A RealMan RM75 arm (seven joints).
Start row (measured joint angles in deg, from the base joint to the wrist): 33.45, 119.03, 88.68, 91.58, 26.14, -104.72, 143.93
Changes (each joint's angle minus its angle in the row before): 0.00, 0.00, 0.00, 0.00, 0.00, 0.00, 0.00; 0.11, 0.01, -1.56, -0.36, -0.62, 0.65, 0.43; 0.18, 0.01, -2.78, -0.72, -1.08, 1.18, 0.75; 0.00, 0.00, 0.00, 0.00, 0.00, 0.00, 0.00; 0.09, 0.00, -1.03, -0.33, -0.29, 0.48, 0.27; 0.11, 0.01, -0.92, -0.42, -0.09, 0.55, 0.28; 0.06, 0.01, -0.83, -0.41, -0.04, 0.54, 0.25; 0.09, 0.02, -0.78, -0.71, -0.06, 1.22, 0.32; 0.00, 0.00, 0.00, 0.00, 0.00, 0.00, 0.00; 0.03, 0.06, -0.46, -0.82, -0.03, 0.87, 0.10; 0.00, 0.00, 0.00, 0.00, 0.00, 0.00, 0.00; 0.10, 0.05, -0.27, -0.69, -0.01, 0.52, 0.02; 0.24, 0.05, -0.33, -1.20, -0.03, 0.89, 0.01; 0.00, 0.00, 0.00, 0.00, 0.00, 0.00, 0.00; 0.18, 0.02, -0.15, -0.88, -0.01, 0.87, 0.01; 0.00, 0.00, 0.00, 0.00, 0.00, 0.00, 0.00; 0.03, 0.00, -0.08, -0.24, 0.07, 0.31, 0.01; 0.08, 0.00, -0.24, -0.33, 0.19, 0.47, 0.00; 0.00, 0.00, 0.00, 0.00, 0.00, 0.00, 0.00; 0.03, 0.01, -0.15, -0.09, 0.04, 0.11, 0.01; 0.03, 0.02, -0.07, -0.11, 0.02, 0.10, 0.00; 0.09, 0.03, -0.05, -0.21, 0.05, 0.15, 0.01; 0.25, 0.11, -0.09, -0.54, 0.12, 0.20, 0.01
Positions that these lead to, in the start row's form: 33.45, 119.03, 88.68, 91.58, 26.14, -104.72, 143.93; 33.56, 119.04, 87.12, 91.22, 25.52, -104.07, 144.36; 33.74, 119.05, 84.34, 90.50, 24.44, -102.89, 145.11; 33.74, 119.05, 84.34, 90.50, 24.44, -102.89, 145.11; 33.83, 119.05, 83.31, 90.17, 24.15, -102.41, 145.38; 33.94, 119.06, 82.39, 89.75, 24.06, -101.86, 145.66; 34.00, 119.07, 81.56, 89.34, 24.02, -101.32, 145.91; 34.09, 119.09, 80.78, 88.63, 23.96, -100.10, 146.23; 34.09, 119.09, 80.78, 88.63, 23.96, -100.10, 146.23; 34.12, 119.15, 80.32, 87.81, 23.93, -99.23, 146.33; 34.12, 119.15, 80.32, 87.81, 23.93, -99.23, 146.33; 34.22, 119.20, 80.05, 87.12, 23.92, -98.71, 146.35; 34.46, 119.25, 79.72, 85.92, 23.89, -97.82, 146.36; 34.46, 119.25, 79.72, 85.92, 23.89, -97.82, 146.36; 34.64, 119.27, 79.57, 85.04, 23.88, -96.95, 146.37; 34.64, 119.27, 79.57, 85.04, 23.88, -96.95, 146.37; 34.67, 119.27, 79.49, 84.80, 23.95, -96.64, 146.38; 34.75, 119.27, 79.25, 84.47, 24.14, -96.17, 146.38; 34.75, 119.27, 79.25, 84.47, 24.14, -96.17, 146.38; 34.78, 119.28, 79.10, 84.38, 24.18, -96.06, 146.39; 34.81, 119.30, 79.03, 84.27, 24.20, -95.96, 146.39; 34.90, 119.33, 78.98, 84.06, 24.25, -95.81, 146.40; 35.15, 119.44, 78.89, 83.52, 24.37, -95.61, 146.41
